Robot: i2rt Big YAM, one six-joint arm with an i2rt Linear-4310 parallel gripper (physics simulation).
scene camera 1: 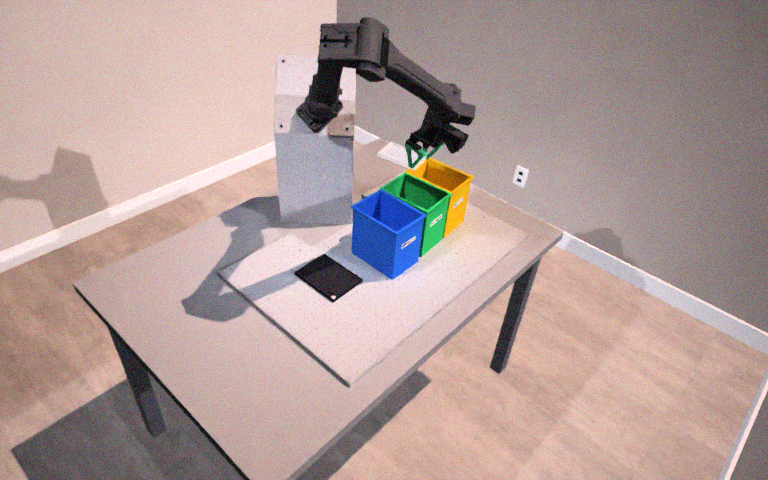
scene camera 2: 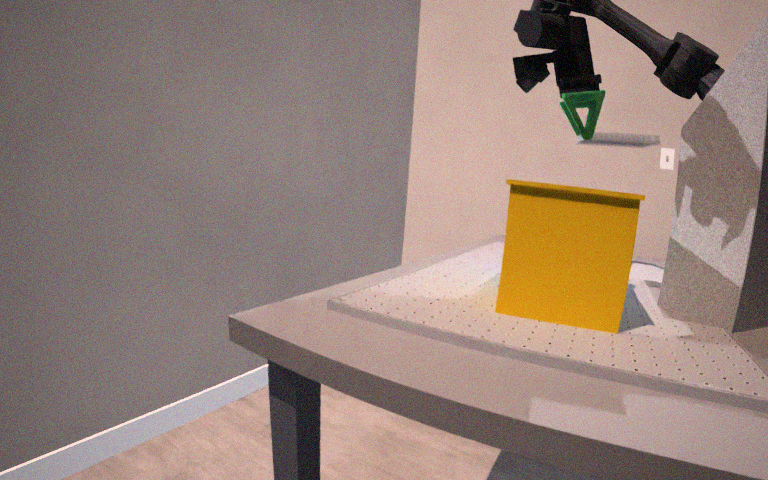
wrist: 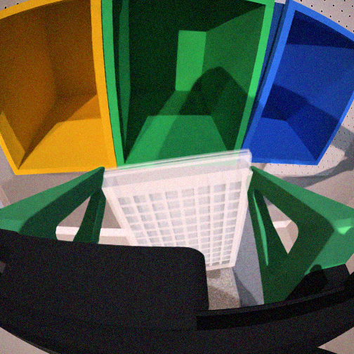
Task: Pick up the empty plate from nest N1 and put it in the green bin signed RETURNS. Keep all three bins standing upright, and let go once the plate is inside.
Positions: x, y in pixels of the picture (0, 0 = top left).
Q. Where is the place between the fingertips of my gripper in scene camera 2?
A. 585, 140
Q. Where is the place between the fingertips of my gripper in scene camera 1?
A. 418, 163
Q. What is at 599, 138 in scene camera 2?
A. A white plate.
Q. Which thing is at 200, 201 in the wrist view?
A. A white plate.
